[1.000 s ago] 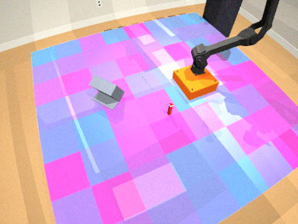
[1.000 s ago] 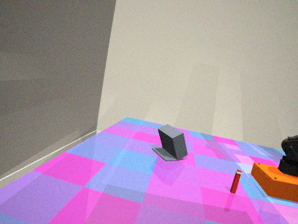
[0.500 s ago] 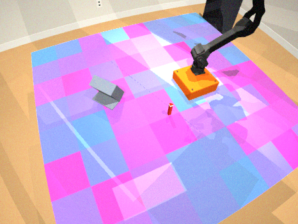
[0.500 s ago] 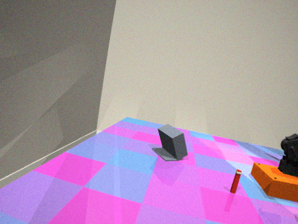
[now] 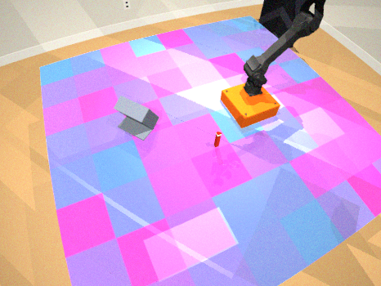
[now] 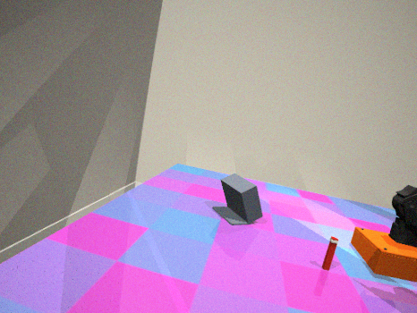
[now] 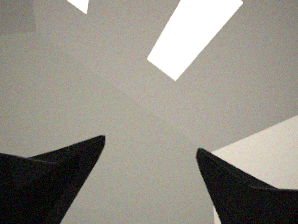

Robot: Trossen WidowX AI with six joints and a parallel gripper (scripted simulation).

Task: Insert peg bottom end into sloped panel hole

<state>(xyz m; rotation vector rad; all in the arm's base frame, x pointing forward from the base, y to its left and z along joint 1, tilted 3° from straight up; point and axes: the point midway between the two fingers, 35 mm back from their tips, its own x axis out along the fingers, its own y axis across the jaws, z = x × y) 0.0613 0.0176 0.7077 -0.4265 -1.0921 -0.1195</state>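
Right now my gripper tip is 740 mm above the red peg, 190 mm to the right of it and 140 mm short of it. From my gripper tip the other things lie so: grey sloped panel: 730 mm below, 390 mm ahead.
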